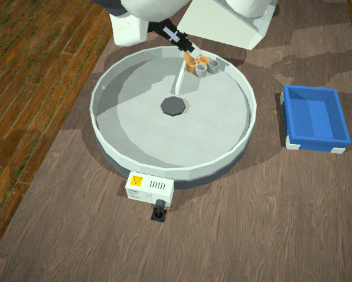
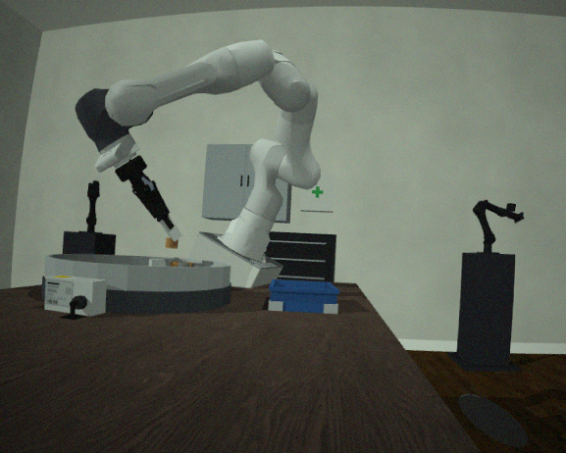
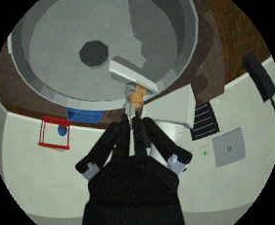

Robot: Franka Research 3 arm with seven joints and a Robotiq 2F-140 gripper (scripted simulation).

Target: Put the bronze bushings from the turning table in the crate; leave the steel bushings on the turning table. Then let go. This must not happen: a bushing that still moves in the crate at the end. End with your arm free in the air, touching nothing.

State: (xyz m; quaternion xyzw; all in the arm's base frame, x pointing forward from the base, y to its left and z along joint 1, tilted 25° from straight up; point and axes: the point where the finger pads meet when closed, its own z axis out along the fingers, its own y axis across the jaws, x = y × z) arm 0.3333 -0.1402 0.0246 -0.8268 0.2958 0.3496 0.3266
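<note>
The blue crate is 4 cm ahead of my hand, 35 cm to the left of it and 14 cm below it. From my hand the other things lie so: round turning table 10 cm ahead, 2 cm to the right, 12 cm below.
</note>
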